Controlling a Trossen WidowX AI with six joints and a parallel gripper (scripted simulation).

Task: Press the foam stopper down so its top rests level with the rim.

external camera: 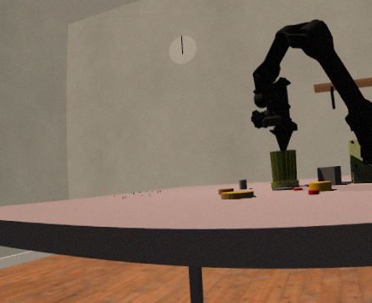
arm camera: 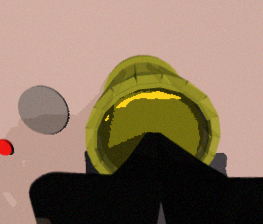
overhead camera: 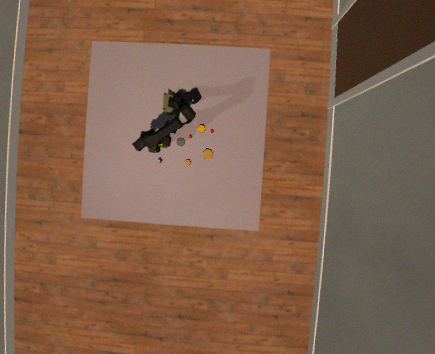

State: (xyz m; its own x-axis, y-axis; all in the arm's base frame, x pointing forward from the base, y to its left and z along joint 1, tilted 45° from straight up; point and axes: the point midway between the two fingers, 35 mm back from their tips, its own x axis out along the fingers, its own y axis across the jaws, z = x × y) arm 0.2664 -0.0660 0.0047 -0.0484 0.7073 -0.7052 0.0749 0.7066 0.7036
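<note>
My hand is 5 cm above the foam stopper. Also, from my hand: grey block: 14 cm behind, 11 cm below, 6 cm to the left; then grey disc: 13 cm below, 12 cm to the left, 2 cm behind; then small grey cylinder: 14 cm ahead, 12 cm below, 1 cm to the right.
</note>
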